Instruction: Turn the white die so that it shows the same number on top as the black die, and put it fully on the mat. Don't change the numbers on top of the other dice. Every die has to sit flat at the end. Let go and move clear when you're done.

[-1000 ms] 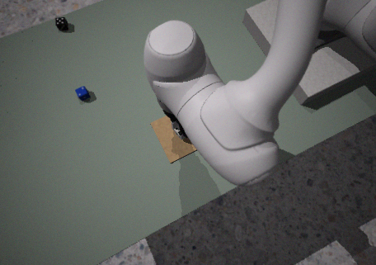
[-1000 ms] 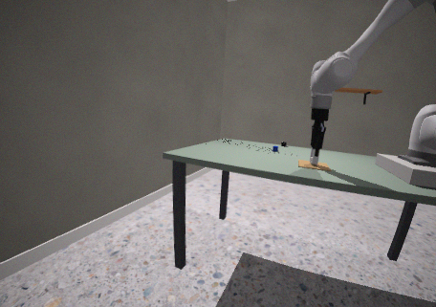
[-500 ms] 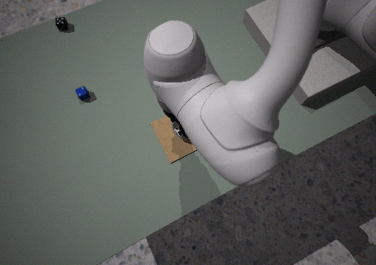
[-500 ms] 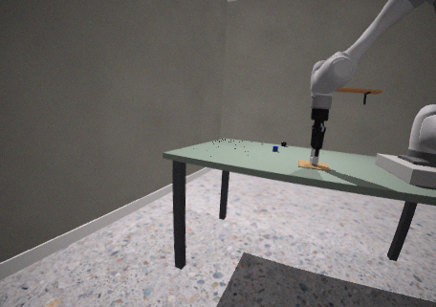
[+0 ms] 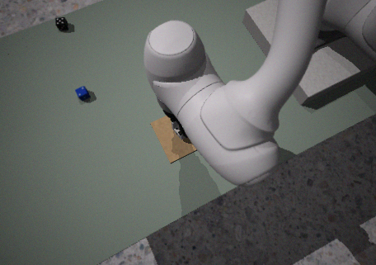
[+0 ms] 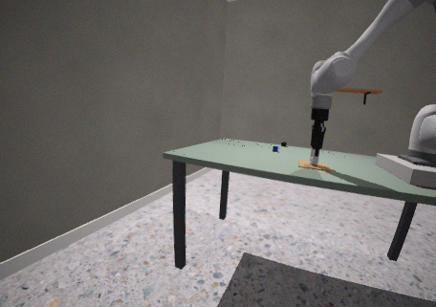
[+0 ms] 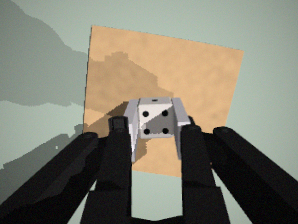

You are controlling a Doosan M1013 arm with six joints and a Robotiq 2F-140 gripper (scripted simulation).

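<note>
The white die lies 20 mm below my hand. The rest, counted from my hand: brown mat: 50 mm below; blue die: 240 mm to the right, 230 mm ahead, 30 mm below; black die: 510 mm to the right, 210 mm ahead, 30 mm below.
</note>
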